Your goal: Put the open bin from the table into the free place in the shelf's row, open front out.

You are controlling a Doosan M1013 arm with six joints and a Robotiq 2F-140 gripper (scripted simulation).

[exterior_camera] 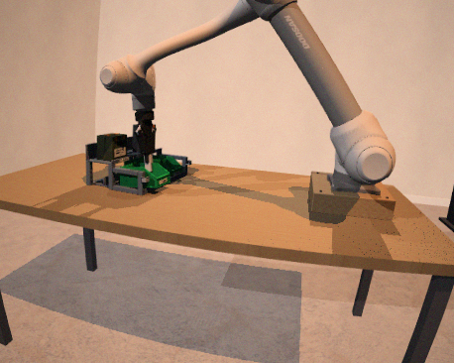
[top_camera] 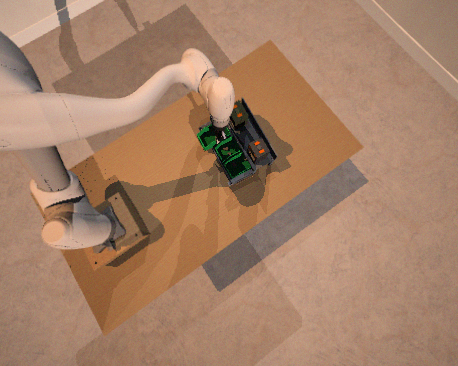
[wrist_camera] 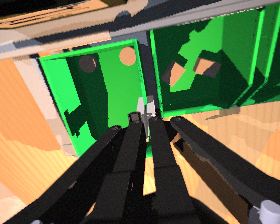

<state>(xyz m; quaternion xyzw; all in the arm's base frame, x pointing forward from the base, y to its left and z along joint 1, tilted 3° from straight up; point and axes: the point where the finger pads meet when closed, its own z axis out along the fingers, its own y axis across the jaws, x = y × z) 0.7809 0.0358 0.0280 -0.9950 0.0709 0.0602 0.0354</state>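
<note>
Now: hand 60 mm past the shelf lip, 60 mm to the left of it and 80 mm above it.
</note>
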